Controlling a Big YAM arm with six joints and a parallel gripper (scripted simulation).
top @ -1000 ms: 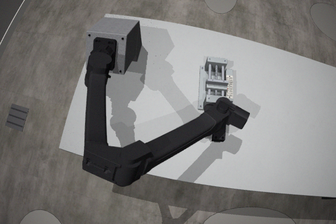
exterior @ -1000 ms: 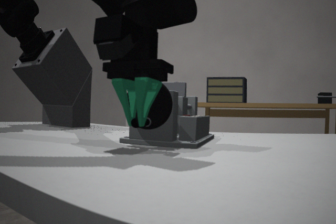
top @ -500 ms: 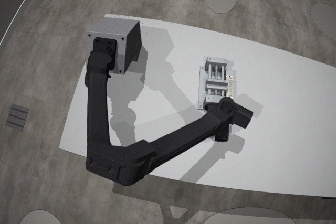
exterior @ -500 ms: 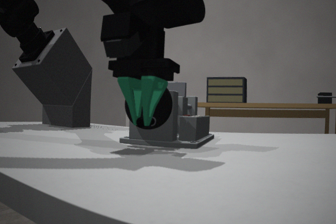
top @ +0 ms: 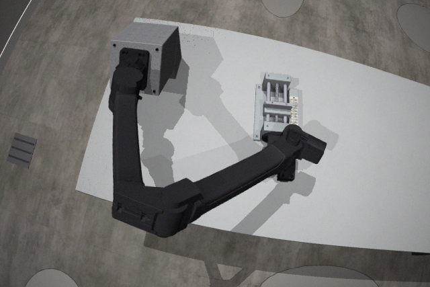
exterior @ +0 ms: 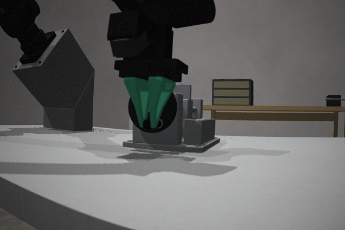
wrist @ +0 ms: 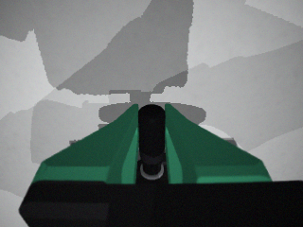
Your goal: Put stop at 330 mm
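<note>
Now: the grey stop 2 cm behind my hand, 14 cm to the left of it and 4 cm above it. Also, from my hand: black handwheel (1 cm behind, 3 cm to the left); then black crank handle (2 cm to the left).
</note>
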